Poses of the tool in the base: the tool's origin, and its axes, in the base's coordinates. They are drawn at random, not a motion.
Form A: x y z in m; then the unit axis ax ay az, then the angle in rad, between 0 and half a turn.
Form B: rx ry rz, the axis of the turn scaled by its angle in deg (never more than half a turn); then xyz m. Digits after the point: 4 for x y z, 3 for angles.
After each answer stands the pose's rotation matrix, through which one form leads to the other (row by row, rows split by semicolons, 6 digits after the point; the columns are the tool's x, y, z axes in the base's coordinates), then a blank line. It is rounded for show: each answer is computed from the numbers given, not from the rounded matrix.
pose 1, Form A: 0.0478, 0.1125, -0.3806, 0.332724, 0.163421, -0.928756, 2.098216
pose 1, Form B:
40.000, 19.646, -111.654, 0.0478, 0.1125, -0.3806
-0.336881 0.884287 -0.323337; -0.720805 -0.463157 -0.515679; -0.605764 0.059341 0.793428

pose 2, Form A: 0.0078, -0.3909, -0.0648, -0.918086, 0.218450, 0.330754, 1.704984
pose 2, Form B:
-89.686, 21.340, 32.311, 0.0078, -0.3909, -0.0648
0.821861 -0.555168 -0.127800; 0.100393 -0.079681 0.991752; -0.560772 -0.827913 -0.009751

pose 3, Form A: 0.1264, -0.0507, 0.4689, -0.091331, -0.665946, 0.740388, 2.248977
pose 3, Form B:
-11.769, -85.812, 95.404, 0.1264, -0.0507, 0.4689
-0.613803 -0.477572 -0.628626; 0.675531 0.094339 -0.731271; 0.408539 -0.873513 0.264709

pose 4, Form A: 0.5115, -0.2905, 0.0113, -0.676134, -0.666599, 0.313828, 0.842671
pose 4, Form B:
-32.645, -32.184, 15.152, 0.5115, -0.2905, 0.0113
0.818404 -0.083473 -0.568549; 0.385024 0.814121 0.434700; 0.426582 -0.574665 0.698419

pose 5, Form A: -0.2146, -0.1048, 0.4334, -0.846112, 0.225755, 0.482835, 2.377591
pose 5, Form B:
-115.262, 30.754, 65.775, -0.2146, -0.1048, 0.4334
0.510768 -0.662973 -0.547342; 0.005093 -0.634307 0.773064; -0.859704 -0.397644 -0.320607

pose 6, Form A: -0.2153, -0.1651, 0.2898, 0.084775, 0.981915, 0.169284, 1.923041
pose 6, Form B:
9.341, 108.189, 18.652, -0.2153, -0.1651, 0.2898
-0.335339 -0.046929 0.940928; 0.270851 0.951790 0.144000; -0.902323 0.303140 -0.306462

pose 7, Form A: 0.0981, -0.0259, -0.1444, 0.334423, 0.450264, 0.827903, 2.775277
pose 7, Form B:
53.177, 71.597, 131.646, 0.0981, -0.0259, -0.1444
-0.717396 -0.005370 0.696645; 0.587704 -0.541629 0.601035; 0.374096 0.840601 0.391718

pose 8, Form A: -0.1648, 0.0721, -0.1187, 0.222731, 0.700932, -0.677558, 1.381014
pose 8, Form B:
17.624, 55.462, -53.613, -0.1648, 0.0721, -0.1187
0.228896 0.792061 0.565903; -0.538725 0.587269 -0.604062; -0.810791 -0.166599 0.561126

